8 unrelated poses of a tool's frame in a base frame.
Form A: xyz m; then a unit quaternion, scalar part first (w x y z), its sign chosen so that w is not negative.
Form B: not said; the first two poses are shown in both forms.
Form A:
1: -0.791, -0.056, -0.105, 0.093, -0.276, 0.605, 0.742
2: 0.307, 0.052, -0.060, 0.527, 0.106, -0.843, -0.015
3: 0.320, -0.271, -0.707, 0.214, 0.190, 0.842, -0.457
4: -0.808, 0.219, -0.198, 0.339, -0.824, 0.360, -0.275
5: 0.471, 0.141, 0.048, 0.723, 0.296, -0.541, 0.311
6: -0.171, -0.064, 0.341, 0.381, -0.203, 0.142, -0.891
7: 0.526, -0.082, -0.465, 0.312, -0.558, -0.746, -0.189
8: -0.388, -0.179, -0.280, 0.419, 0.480, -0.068, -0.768
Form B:
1: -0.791, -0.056, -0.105, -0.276, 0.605, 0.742, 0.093
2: 0.307, 0.052, -0.060, 0.106, -0.843, -0.015, 0.527
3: 0.320, -0.271, -0.707, 0.190, 0.842, -0.457, 0.214
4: -0.808, 0.219, -0.198, -0.824, 0.360, -0.275, 0.339
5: 0.471, 0.141, 0.048, 0.296, -0.541, 0.311, 0.723
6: -0.171, -0.064, 0.341, -0.203, 0.142, -0.891, 0.381
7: 0.526, -0.082, -0.465, -0.558, -0.746, -0.189, 0.312
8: -0.388, -0.179, -0.280, 0.480, -0.068, -0.768, 0.419
